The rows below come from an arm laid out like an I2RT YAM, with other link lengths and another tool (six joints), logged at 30 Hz.
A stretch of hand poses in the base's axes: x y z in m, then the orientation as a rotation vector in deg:
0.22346, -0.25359, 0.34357, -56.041, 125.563, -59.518
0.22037, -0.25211, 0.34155, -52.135, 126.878, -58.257
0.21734, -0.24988, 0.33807, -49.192, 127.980, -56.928
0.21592, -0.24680, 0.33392, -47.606, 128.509, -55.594
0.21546, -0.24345, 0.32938, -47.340, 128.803, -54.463
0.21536, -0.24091, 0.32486, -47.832, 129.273, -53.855
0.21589, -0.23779, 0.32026, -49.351, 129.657, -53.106
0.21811, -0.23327, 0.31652, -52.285, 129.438, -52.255
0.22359, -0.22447, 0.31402, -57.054, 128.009, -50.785
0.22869, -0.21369, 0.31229, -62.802, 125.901, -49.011
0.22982, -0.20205, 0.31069, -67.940, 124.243, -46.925
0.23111, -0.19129, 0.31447, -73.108, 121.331, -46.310
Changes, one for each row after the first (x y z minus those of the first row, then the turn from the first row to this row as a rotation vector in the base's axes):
-0.00309, 0.00148, -0.00202, 2.125, -1.060, -2.195
-0.00612, 0.00371, -0.00550, 3.985, -1.718, -3.826
-0.00754, 0.00679, -0.00965, 5.429, -2.095, -4.496
-0.00800, 0.01014, -0.01419, 6.329, -1.979, -4.442
-0.00810, 0.01268, -0.01871, 6.622, -1.350, -4.257
-0.00757, 0.01580, -0.02331, 6.703, -0.261, -3.470
-0.00535, 0.02032, -0.02705, 6.416, 1.102, -1.642
0.00013, 0.02912, -0.02955, 5.969, 2.581, 1.883
0.00523, 0.03990, -0.03128, 5.353, 4.234, 6.268
0.00636, 0.05154, -0.03288, 5.085, 6.065, 10.140
0.00765, 0.06230, -0.02910, 3.678, 7.053, 14.216

